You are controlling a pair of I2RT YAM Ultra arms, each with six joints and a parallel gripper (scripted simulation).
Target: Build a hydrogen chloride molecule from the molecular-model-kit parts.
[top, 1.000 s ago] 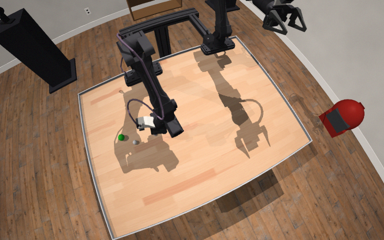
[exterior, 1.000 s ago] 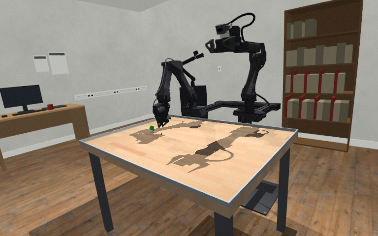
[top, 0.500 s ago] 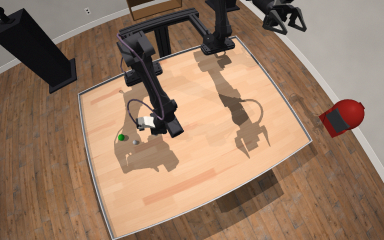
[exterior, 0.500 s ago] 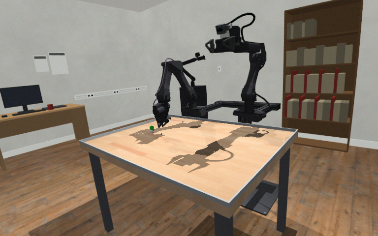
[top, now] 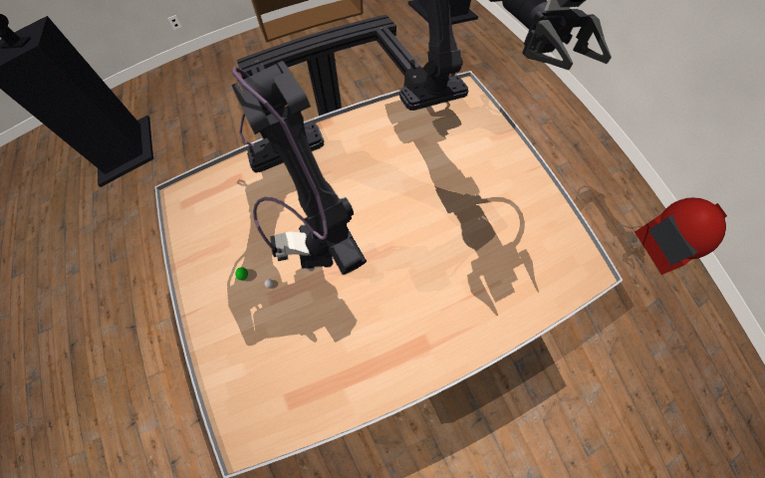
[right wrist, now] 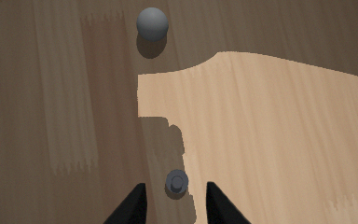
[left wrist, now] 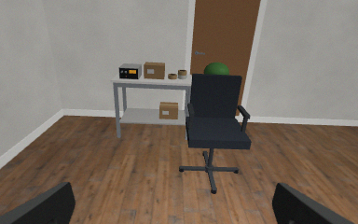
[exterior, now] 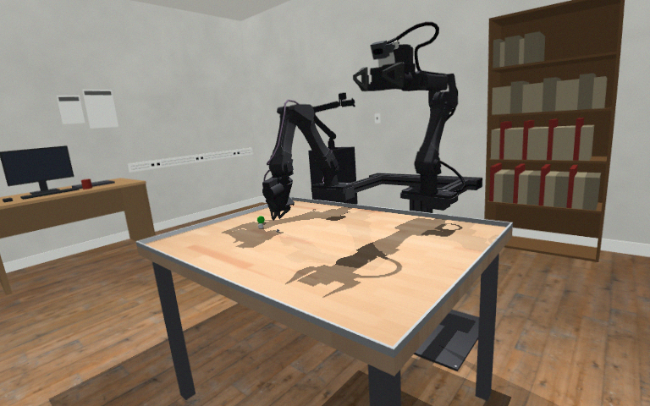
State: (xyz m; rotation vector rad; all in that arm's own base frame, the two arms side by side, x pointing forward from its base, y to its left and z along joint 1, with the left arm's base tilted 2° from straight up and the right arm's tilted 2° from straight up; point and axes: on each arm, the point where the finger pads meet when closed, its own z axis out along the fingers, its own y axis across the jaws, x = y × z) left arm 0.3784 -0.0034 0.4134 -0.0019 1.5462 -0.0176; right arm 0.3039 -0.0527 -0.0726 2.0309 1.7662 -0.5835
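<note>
The grey peg is 6 cm below my right hand. The rest, counted from my right hand: green ball 6 cm behind, 18 cm to the right, 5 cm below; then white ball 1 cm behind, 12 cm to the right, 5 cm below.
</note>
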